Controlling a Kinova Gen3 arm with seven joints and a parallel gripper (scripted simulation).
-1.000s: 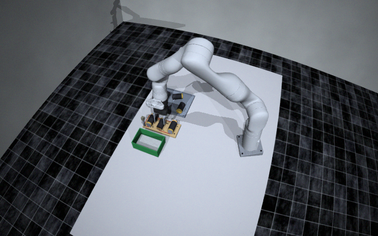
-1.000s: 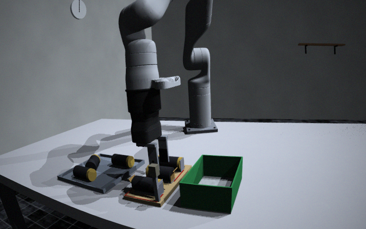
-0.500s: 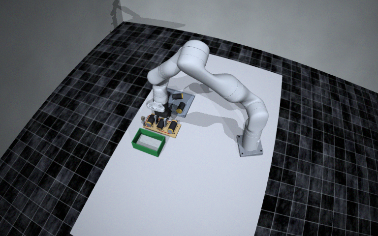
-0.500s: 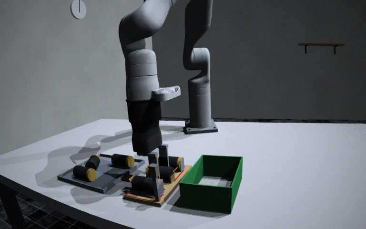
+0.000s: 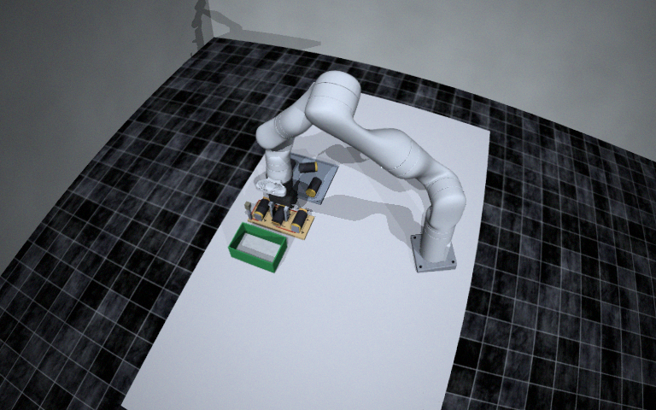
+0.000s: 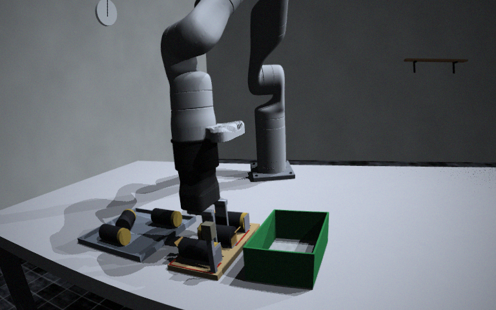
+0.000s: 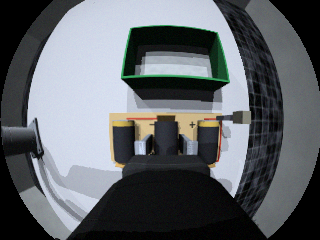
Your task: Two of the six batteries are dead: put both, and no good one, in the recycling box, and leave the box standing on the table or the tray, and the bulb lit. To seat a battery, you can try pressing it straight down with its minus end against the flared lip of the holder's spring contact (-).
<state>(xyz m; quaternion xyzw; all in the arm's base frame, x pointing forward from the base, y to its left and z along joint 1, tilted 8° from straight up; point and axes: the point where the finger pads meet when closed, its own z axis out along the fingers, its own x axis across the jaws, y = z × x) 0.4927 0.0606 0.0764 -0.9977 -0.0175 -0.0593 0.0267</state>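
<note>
Now: hand 190 mm to the left of the grey tray, 30 mm above it and 10 mm short of it. The rest, counted from my hand: green recycling box: 140 mm to the left, 20 mm below, 10 mm ahead.
</note>
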